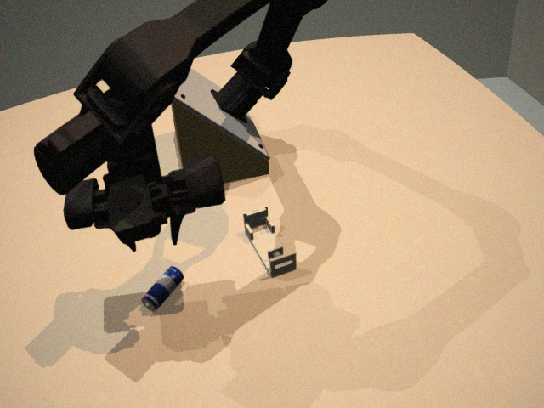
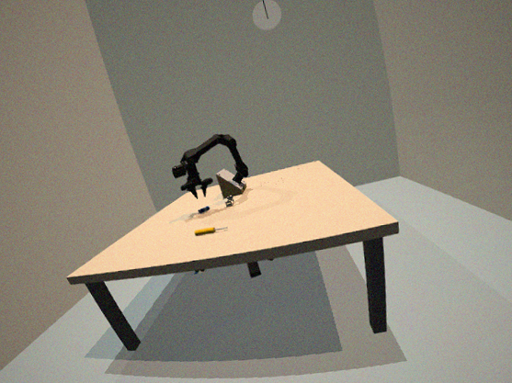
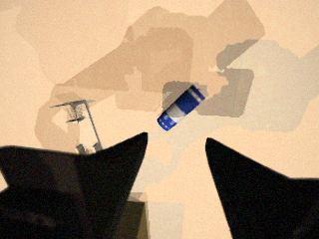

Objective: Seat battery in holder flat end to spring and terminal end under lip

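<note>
Now: gripper tip 1 cm short of the battery, 1 cm to the left of it and 7 cm above it. Round my gripper tip: yellow-handled screwdriver: 35 cm ahead, 12 cm to the left, 7 cm below.
</note>
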